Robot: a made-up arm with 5 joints. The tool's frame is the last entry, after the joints.
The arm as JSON. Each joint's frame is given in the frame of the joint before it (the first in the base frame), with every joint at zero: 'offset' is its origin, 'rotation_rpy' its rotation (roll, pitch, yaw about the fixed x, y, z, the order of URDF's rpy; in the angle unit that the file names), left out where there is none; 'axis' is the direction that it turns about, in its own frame. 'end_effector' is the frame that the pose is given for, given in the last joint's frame.
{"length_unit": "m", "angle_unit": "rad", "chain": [
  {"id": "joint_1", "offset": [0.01, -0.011, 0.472], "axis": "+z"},
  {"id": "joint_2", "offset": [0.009, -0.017, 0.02], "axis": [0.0, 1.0, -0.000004]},
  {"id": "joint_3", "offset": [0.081, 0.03, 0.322], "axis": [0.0, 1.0, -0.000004]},
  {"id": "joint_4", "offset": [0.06, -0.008, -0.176], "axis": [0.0, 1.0, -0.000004]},
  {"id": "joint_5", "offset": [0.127, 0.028, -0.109], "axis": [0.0, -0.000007, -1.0]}
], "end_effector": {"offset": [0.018, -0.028, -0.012], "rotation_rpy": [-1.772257, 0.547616, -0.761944]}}
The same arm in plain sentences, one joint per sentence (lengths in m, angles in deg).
The arm has five revolute joints in a row. What follows holds with every joint at zero, and every direction is one of the base frame's.
The first joint is mounted 0.0100 m along +x and 0.0110 m along -y and 0.4720 m along +z from the base frame's origin and rotates about +z.
The second joint is mounted 0.0090 m along +x and 0.0170 m along -y and 0.0200 m along +z from the first joint and rotates about +y.
The third joint is mounted 0.0810 m along +x and 0.0300 m along +y and 0.3220 m along +z from the second joint and rotates about +y.
The fourth joint is mounted 0.0600 m along +x and 0.0080 m along -y and 0.1760 m along -z from the third joint and rotates about +y.
The fifth joint is mounted 0.1270 m along +x and 0.0280 m along +y and 0.1090 m along -z from the fourth joint and rotates about -z.
The tool frame, which is the frame that the pose is given for, is mounted 0.0180 m along +x and 0.0280 m along -y and 0.0120 m along -z from the fifth joint; its axes are the base frame's turned by roll -101.54, pitch 31.38 and yaw -43.66 deg (as in URDF: about the fixed x, then y, then z).

